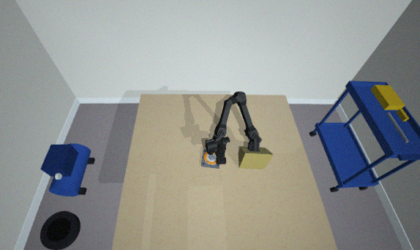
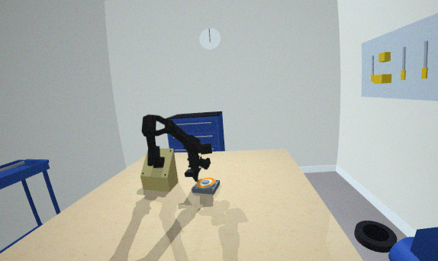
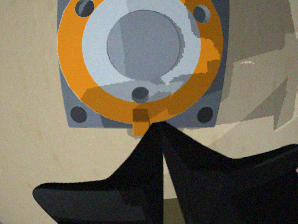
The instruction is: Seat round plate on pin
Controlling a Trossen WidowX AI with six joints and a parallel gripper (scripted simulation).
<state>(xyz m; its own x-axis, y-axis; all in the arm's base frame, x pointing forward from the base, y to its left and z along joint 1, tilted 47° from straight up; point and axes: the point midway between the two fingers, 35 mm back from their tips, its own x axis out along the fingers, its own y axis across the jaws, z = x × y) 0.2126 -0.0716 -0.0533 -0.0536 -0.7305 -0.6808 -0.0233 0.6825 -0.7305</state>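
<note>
Right now the square grey base is 5 cm ahead of my gripper tip and 2 cm below it.
</note>
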